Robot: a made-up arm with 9 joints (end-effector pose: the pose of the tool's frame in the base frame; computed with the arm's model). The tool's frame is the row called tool. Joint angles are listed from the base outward.
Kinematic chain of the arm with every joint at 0, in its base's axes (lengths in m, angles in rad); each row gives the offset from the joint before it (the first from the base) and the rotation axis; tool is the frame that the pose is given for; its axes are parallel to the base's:
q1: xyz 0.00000 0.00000 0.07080 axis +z
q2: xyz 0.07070 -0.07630 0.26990 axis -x
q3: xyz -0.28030 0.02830 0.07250 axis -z
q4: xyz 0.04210 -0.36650 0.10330 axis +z
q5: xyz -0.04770 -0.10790 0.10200 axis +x
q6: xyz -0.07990 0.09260 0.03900 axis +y
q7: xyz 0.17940 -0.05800 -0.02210 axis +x
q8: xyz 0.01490 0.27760 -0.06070 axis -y
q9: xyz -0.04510 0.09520 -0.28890 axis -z
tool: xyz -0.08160 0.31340 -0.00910
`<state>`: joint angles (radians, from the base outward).
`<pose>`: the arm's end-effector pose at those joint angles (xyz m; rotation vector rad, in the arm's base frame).
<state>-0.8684 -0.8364 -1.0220 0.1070 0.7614 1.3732 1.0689 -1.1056 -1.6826</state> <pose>-0.1866 -0.7029 0.5754 -1.9960 -0.5158 -1.3843</pose>
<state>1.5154 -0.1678 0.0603 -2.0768 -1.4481 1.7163 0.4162 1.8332 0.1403</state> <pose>0.0290 -0.6197 -0.1357 -1.6749 0.0988 -0.7089</pose>
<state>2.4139 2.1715 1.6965 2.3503 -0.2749 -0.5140 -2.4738 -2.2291 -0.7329</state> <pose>0.1434 0.0408 0.4737 0.4476 -2.2064 0.0312</pose>
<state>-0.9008 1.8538 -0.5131 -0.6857 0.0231 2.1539 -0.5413 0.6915 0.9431</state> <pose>-0.4376 0.6049 0.0668 1.8130 -1.6643 1.8586</pose>
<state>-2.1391 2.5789 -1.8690 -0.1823 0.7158 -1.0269 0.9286 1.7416 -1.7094</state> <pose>0.0015 -0.2223 -0.6598 -0.5758 0.4064 -0.2383</pose>
